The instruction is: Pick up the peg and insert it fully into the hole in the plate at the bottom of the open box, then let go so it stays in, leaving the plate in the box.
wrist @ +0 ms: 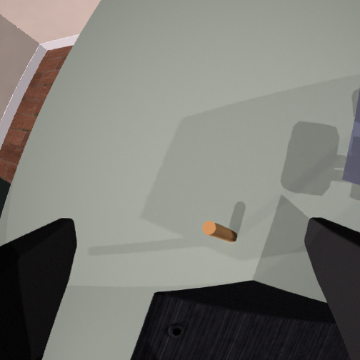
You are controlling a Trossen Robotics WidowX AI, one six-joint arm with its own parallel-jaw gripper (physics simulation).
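Note:
A small orange peg (220,232) is on the grey-green table, its lighter round end facing the camera and its darker end to the lower right. It shows between my two black fingers, a little right of the middle. My gripper (194,232) is open wide with nothing between the fingers, and it is above the table, apart from the peg. A part of the blue-grey box (353,157) shows at the right edge of the view. The plate and its hole do not show in the view.
The table (225,55) has a curved edge at the left, with a brick-coloured floor (27,107) and a wall past it. Shadows lie on the table around the peg. A black block-shaped part (240,322) of the arm fills the bottom middle.

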